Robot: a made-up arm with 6 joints. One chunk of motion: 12 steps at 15 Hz.
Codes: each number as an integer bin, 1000 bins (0 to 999) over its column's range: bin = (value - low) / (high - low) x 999, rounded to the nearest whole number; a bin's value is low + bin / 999 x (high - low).
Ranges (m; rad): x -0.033..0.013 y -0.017..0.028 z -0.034..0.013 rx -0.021..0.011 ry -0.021..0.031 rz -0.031..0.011
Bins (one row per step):
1: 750 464 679 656 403 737
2: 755 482 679 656 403 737
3: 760 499 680 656 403 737
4: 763 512 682 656 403 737
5: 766 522 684 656 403 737
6: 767 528 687 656 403 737
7: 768 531 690 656 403 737
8: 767 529 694 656 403 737
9: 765 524 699 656 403 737
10: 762 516 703 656 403 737
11: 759 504 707 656 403 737
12: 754 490 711 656 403 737
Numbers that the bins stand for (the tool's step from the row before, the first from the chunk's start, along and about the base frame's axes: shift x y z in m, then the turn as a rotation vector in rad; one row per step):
1: 0.00153 0.00390 -0.00206 0.00001 -0.00002 -0.00002
2: 0.00176 0.00471 -0.00206 0.00001 -0.00002 -0.00002
3: 0.00199 0.00548 -0.00201 0.00001 -0.00002 -0.00002
4: 0.00213 0.00606 -0.00191 0.00001 -0.00002 -0.00002
5: 0.00227 0.00651 -0.00182 0.00001 -0.00002 -0.00002
6: 0.00232 0.00678 -0.00168 0.00001 -0.00002 -0.00002
7: 0.00236 0.00692 -0.00154 0.00001 -0.00002 -0.00002
8: 0.00232 0.00683 -0.00135 0.00001 -0.00002 -0.00002
9: 0.00223 0.00660 -0.00111 0.00001 -0.00002 -0.00002
10: 0.00209 0.00624 -0.00093 0.00001 -0.00002 -0.00002
11: 0.00195 0.00570 -0.00074 0.00001 -0.00002 -0.00002
12: 0.00172 0.00507 -0.00055 0.00001 -0.00002 -0.00002

